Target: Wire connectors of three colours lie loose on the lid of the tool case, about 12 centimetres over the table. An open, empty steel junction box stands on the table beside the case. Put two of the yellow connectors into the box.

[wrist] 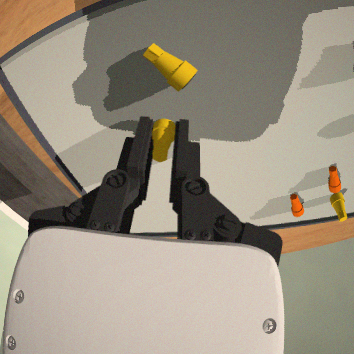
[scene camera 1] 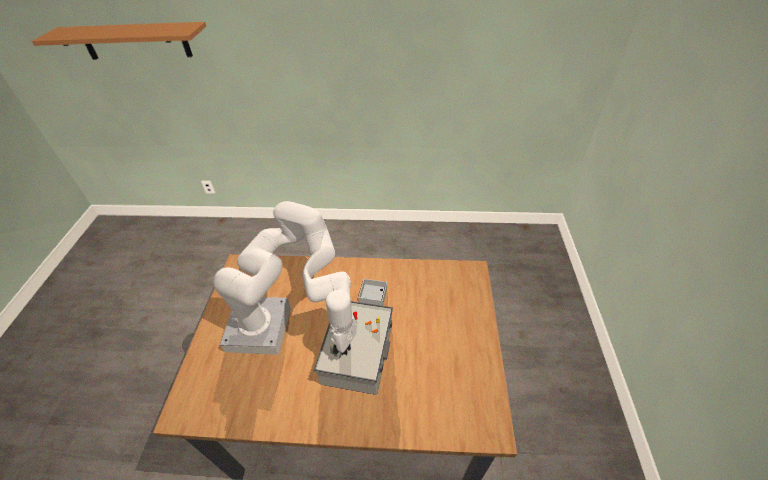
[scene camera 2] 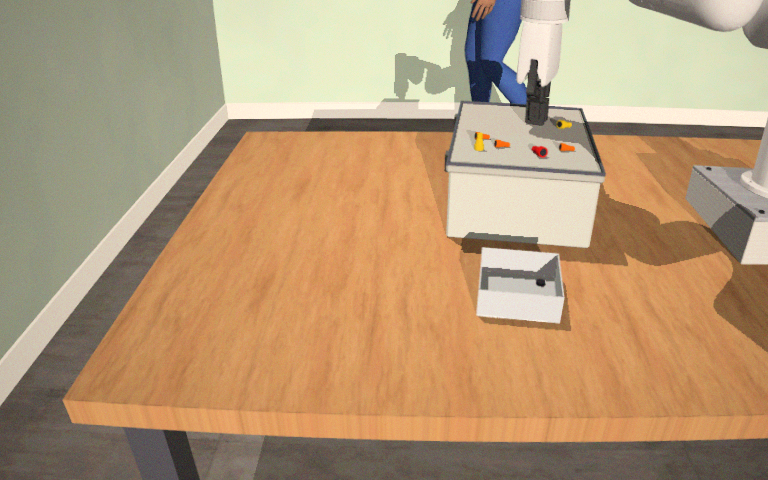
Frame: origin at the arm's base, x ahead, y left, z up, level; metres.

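Seen in the pictures: gripper, fingertip midpoint: [wrist: 163, 135] [scene camera 1: 345, 350] [scene camera 2: 536, 122]; arm's base, origin of the base link: [scene camera 1: 254, 322].
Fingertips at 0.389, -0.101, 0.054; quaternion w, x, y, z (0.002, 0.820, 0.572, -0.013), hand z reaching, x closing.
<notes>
Offsets run from my fingertips to a thing's top centre, as dx, dy, dz. "spot": to the spot under its first point. Level surfaces: height alone.
My gripper [scene camera 1: 340, 352] [scene camera 2: 536, 121] [wrist: 163, 135] is shut on a yellow connector {-0.005, +0.002, +0.023} [wrist: 162, 141], low over the lid {+0.031, +0.056, +0.002} [scene camera 1: 362, 362] [scene camera 2: 509, 121] [wrist: 240, 175]. The fingers hide this connector in scene camera 2. A second yellow connector {-0.045, +0.018, +0.013} [scene camera 2: 563, 123] [wrist: 172, 69] lies on its side on the lid, near the fingers and apart from them. A third yellow connector {+0.097, +0.133, +0.023} [scene camera 1: 377, 320] [scene camera 2: 479, 142] [wrist: 339, 206] is upright on the lid, by the orange ones. The open steel junction box {+0.040, +0.337, -0.082} [scene camera 1: 372, 302] [scene camera 2: 519, 306] stands on the table beside the case; no connector shows in it.
Orange connectors {+0.092, +0.090, +0.010} [scene camera 1: 374, 330] [scene camera 2: 501, 144] [wrist: 296, 205] and a red connector {+0.010, +0.144, +0.014} [scene camera 1: 355, 315] [scene camera 2: 539, 151] lie on the lid. The tool case {spot: +0.033, +0.202, -0.059} [scene camera 2: 521, 206] stands between the gripper and the box. A person [scene camera 2: 492, 39] in blue trousers is behind the table {dz -0.120} [scene camera 1: 447, 362] [scene camera 2: 283, 283].
</notes>
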